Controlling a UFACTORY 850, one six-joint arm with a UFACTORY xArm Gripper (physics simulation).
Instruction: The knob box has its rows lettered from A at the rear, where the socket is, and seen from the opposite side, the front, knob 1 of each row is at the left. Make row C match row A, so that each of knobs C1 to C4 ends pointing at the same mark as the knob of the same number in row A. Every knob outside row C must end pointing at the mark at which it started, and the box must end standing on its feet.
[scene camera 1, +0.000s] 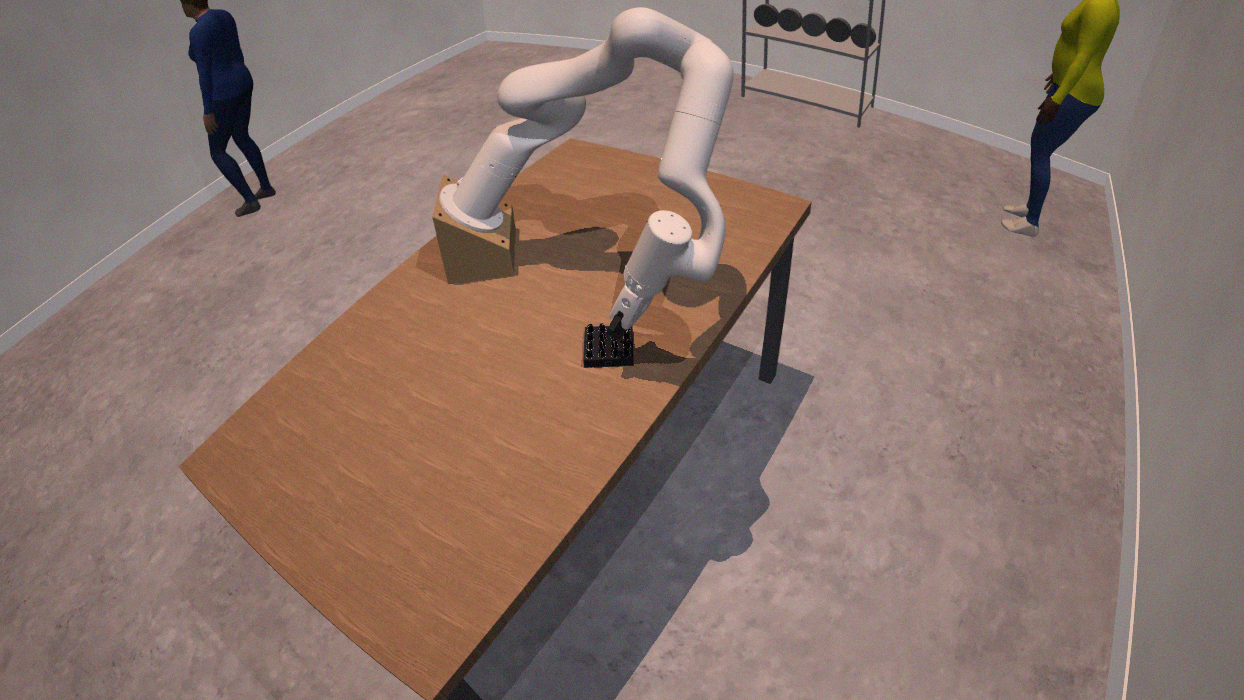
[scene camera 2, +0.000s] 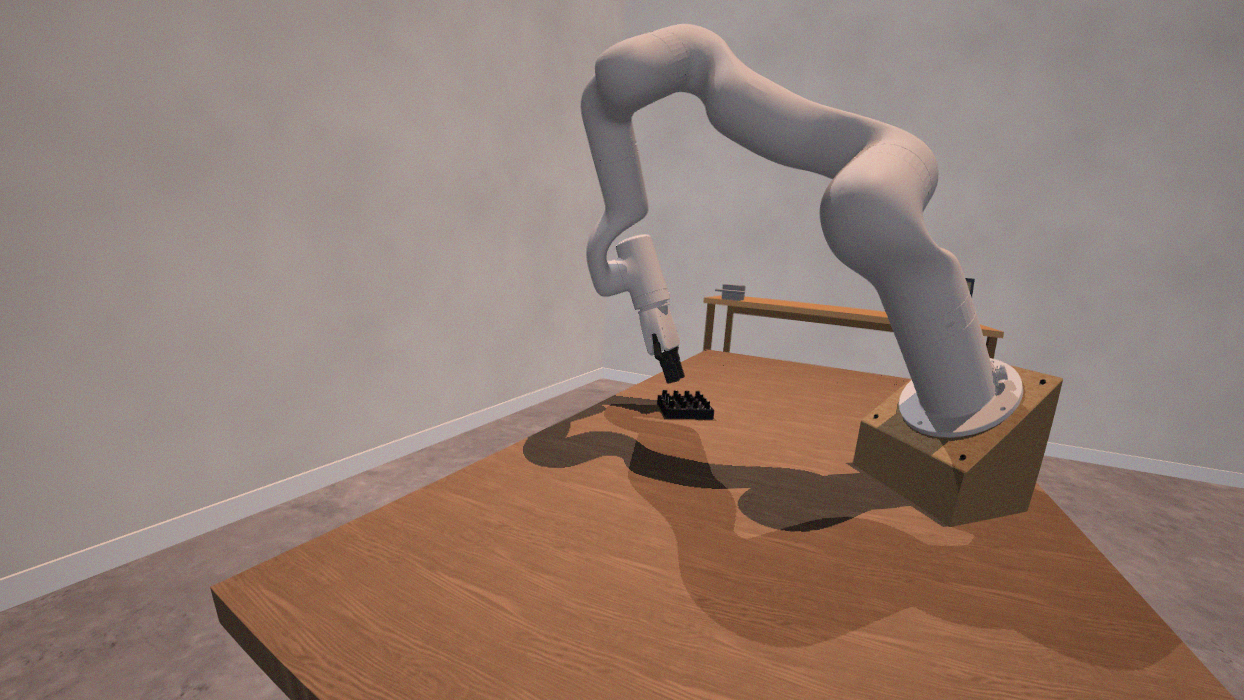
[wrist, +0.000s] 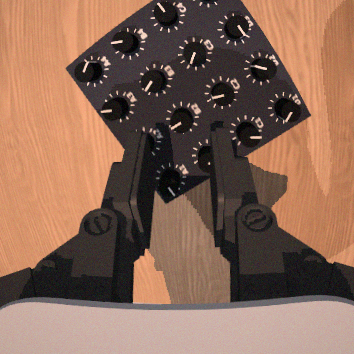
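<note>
The black knob box (scene camera 1: 608, 362) (scene camera 2: 688, 414) (wrist: 120, 76) stands upright on the table. My gripper (scene camera 1: 616, 325) (scene camera 2: 674, 380) (wrist: 180, 154) is partly open and empty, above the box and apart from it. In the wrist view, knob C1 (wrist: 248, 134) points right, C2 (wrist: 222, 94) left and slightly down, C3 (wrist: 194, 54) down and slightly left, C4 (wrist: 166, 13) up-left. A1 (wrist: 170, 181) points down-right, A3 (wrist: 115, 109) left, A4 (wrist: 87, 71) up and slightly right. The left finger hides much of A2; the right finger partly hides B1 (wrist: 205, 157). D4 is cut off by the frame's top edge.
The wooden table (scene camera 1: 417, 435) (scene camera 2: 487, 557) carries the arm's base block (scene camera 1: 476, 252) (scene camera 2: 1000, 461). The box is near one long table edge. A bench (scene camera 2: 809, 308) stands behind. Two people (scene camera 1: 221, 78) (scene camera 1: 1078, 78) and a shelf rack (scene camera 1: 743, 52) are beyond the table.
</note>
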